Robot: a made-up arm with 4 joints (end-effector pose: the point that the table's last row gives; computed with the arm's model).
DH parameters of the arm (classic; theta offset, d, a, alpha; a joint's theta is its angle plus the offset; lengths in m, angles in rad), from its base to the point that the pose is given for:
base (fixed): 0 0.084 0 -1.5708
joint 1: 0 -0.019 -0.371 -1.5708
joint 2: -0.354 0 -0.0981 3.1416
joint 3: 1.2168 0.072 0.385 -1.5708
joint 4: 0 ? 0.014 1.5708
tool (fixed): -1.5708 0.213 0 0
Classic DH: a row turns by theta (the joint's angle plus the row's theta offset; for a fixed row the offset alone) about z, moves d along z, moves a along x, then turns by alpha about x.
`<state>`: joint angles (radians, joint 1 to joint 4).
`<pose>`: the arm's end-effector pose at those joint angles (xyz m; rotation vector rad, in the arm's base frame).
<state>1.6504 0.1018 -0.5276 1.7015</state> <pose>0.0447 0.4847 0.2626 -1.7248 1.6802 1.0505</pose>
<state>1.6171 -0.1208 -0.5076 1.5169</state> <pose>0.0837 0.5209 0.3880 -1.4369 1.5370 0.9930</pose>
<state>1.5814 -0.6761 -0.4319 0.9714</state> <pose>0.1874 0.4292 0.7197 -0.5647 1.3226 0.9175</pose>
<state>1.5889 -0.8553 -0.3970 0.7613</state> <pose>0.2295 0.3395 0.7981 -0.2301 1.3085 0.9064</pose>
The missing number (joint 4, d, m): 0.081
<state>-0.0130 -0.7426 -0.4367 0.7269</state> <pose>-0.6576 0.3814 0.2973 -0.7231 -0.1235 0.2876</pose>
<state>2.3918 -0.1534 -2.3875 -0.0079</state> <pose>0.2629 -0.2475 -0.0607 -2.3827 1.1592 -0.9429</pose>
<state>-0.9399 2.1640 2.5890 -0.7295</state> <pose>-0.5042 0.2738 -0.1992 0.4672 -0.7302 0.7031</pose>
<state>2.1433 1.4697 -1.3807 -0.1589</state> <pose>0.3647 -0.2574 0.1246 -2.4885 0.2585 -1.3947</pose>
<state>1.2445 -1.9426 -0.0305 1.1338</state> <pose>-0.1241 -0.3641 0.9172 0.3406 -0.1655 1.6816</pose>
